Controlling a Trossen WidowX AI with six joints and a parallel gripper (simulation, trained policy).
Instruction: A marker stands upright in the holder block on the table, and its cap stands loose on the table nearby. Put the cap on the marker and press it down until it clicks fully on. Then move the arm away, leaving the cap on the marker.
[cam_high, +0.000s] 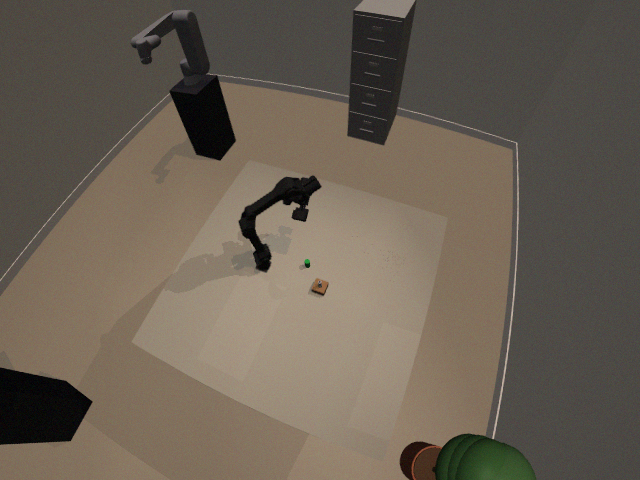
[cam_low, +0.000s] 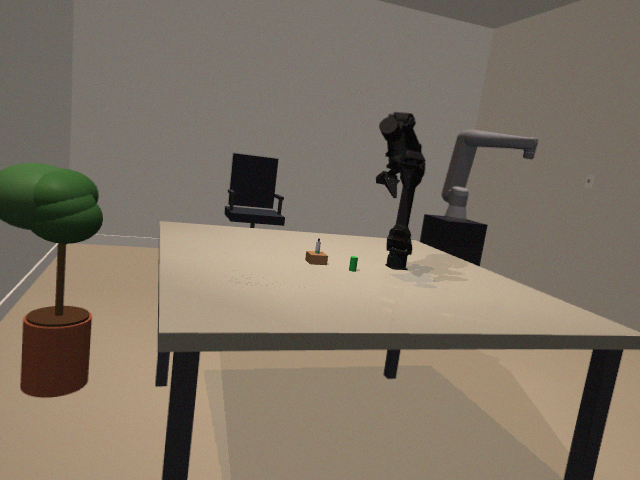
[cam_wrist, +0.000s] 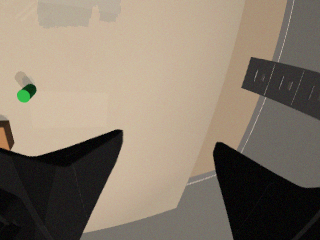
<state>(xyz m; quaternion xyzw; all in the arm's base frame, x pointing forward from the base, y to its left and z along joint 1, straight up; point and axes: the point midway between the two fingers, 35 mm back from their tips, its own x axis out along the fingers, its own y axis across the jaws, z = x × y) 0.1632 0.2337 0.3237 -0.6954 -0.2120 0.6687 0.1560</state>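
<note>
Now: the green cap 50 mm ahead of my gripper tip, 170 mm to the right of it and 270 mm below it. Also, from my gripper tip: brown holder block: 150 mm ahead, 260 mm to the right, 280 mm below; then grey marker: 150 mm ahead, 260 mm to the right, 230 mm below.
</note>
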